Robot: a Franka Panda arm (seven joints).
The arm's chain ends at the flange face. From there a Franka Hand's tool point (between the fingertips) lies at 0.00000 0.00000 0.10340 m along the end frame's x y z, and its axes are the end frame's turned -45 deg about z.
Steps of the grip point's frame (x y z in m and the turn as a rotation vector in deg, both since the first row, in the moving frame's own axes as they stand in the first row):
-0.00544 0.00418 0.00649 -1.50 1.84 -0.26
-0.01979 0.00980 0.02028 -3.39 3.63 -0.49
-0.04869 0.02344 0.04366 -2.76 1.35 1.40
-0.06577 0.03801 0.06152 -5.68 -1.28 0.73
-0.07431 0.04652 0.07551 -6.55 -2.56 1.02
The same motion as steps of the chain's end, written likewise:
-0.00515 0.00725 0.00658 0.24 2.36 -0.26
-0.01601 0.02127 0.02067 0.17 4.96 -0.49
-0.02307 0.04914 0.04381 -1.00 2.91 1.40
-0.02518 0.06448 0.06205 -4.92 3.11 0.73
-0.02463 0.07380 0.07629 -6.44 2.82 1.02

